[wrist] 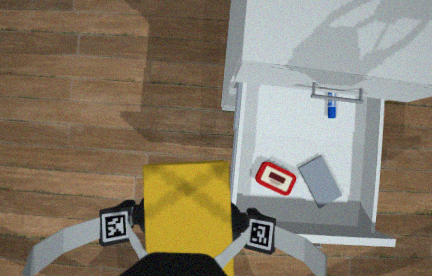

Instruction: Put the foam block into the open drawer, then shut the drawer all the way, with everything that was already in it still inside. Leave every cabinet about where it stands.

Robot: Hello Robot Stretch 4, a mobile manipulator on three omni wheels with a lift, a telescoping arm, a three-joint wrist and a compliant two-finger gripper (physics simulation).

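Frame: origin at the robot's base, x ahead, y left, z up, level; millimetres.
Seen in the pictures: hand at its tool point: [191,214].
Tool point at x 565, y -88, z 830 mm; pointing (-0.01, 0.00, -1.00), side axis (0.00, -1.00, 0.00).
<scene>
Pixels of each thing's middle, then the offset from my tool point to it. "spot": a spot on its surface instead. Level surfaces: height alone.
- yellow foam block at the middle of its body: [190,220] dz +20, dx +0, dy +0 mm
- blue marker-like thing at the middle of its body: [331,100] dz -456, dx +196, dy -341 mm
- red-rimmed box with a cream top, body centre: [275,178] dz -455, dx -13, dy -193 mm
- grey block at the middle of its body: [320,181] dz -461, dx -21, dy -315 mm
- drawer's front panel at a spot on its surface: [357,240] spot: dz -361, dx -143, dy -365 mm
- grey handle at a spot on its surface: [337,98] spot: dz -290, dx +166, dy -273 mm
- Wooden floor at its surface level: dz -857 mm
The yellow foam block [188,215] is between the two fingertips, at the bottom middle of the wrist view. My gripper [188,218] is shut on it and holds it above the floor, left of the open drawer. The open drawer [378,165] is at the right, pulled out of a white cabinet [325,37]. Inside it are a blue marker-like thing [331,106] near the back, a red-rimmed box with a cream top [276,178] and a grey block [320,180] near the front. The gripper's right side hides part of the drawer's front left corner.
The drawer's front panel [357,240] runs along the lower right. A grey handle [337,98] on the cabinet's front stands over the back of the drawer. Wooden floor [65,110] lies left of the cabinet, with shadows across it.
</scene>
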